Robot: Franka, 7 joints.
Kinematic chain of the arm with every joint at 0, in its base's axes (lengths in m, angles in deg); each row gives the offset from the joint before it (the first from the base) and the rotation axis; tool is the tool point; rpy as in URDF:
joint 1: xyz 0 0 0.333 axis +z
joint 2: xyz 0 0 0 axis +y
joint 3: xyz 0 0 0.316 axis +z
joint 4: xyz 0.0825 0 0 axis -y
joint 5: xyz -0.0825 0 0.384 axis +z
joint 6: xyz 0 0 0 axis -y
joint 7: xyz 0.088 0 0 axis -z
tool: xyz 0 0 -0.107 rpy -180 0 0
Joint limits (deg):
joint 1: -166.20..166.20
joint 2: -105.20..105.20
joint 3: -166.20..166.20
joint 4: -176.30..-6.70
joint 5: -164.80..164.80
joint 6: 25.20..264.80
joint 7: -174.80..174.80
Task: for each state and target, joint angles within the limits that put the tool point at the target. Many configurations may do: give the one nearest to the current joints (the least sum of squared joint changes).
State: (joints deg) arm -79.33 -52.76 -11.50 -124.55 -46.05 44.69 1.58
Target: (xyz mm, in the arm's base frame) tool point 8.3 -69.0 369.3
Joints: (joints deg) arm -66.18 -54.00 2.34 -174.46 -9.98 34.37 1.58
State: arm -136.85 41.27 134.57 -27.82 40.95 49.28 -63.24
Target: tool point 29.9 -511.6 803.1
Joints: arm -119.98 61.67 114.46 -37.54 32.85 50.65 -63.24
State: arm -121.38 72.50 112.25 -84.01 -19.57 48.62 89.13
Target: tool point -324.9 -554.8 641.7
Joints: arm -157.14 76.86 121.82 -47.61 -20.79 67.56 89.13
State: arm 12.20 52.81 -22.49 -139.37 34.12 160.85 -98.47
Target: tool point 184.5 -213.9 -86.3
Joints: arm 4.55 68.06 -23.87 -140.15 34.02 159.95 -98.47
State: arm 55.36 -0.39 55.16 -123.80 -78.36 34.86 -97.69
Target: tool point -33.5 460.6 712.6
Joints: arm 54.62 -4.20 54.13 -97.20 -90.57 45.84 -97.69
